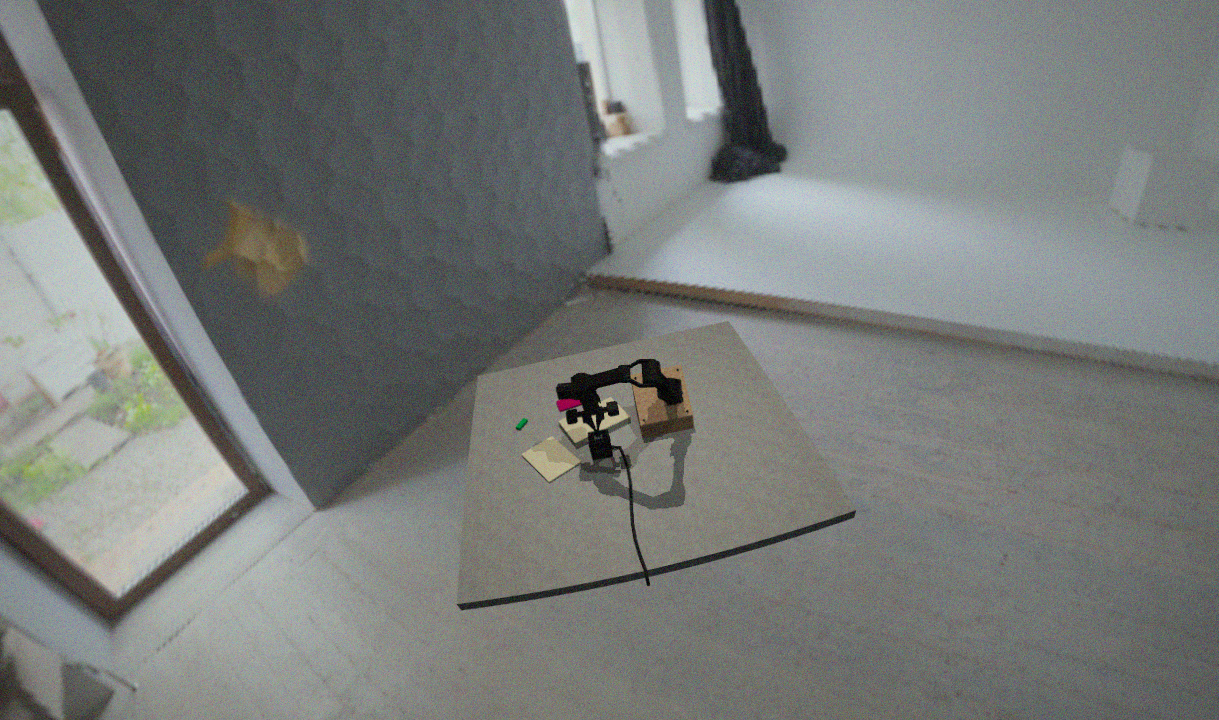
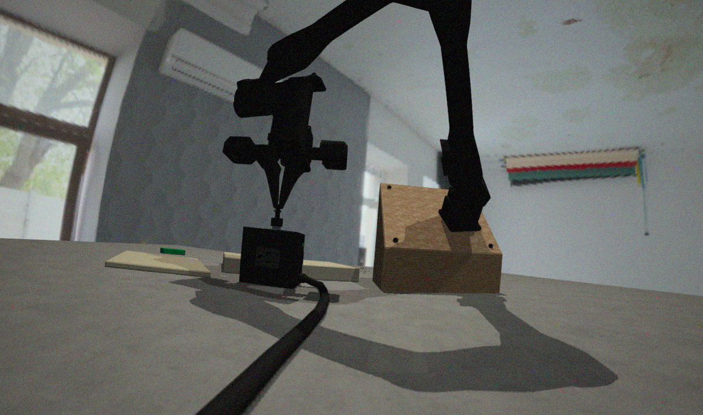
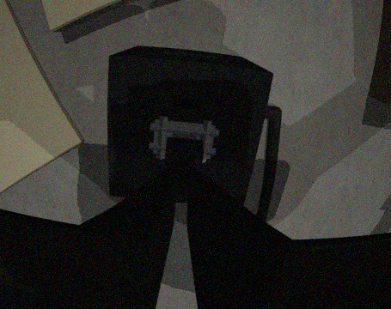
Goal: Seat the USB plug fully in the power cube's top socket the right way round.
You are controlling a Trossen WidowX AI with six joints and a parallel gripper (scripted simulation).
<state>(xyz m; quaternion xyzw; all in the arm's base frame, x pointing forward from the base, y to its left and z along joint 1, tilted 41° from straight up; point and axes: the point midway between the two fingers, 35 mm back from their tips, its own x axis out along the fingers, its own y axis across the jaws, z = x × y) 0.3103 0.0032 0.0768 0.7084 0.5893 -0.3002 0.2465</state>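
The USB plug is 2 cm below my gripper tip. Also, from my gripper tip: green block 30 cm to the right, 28 cm ahead, 10 cm below; then pink object 36 cm to the right, 10 cm below, 4 cm ahead.
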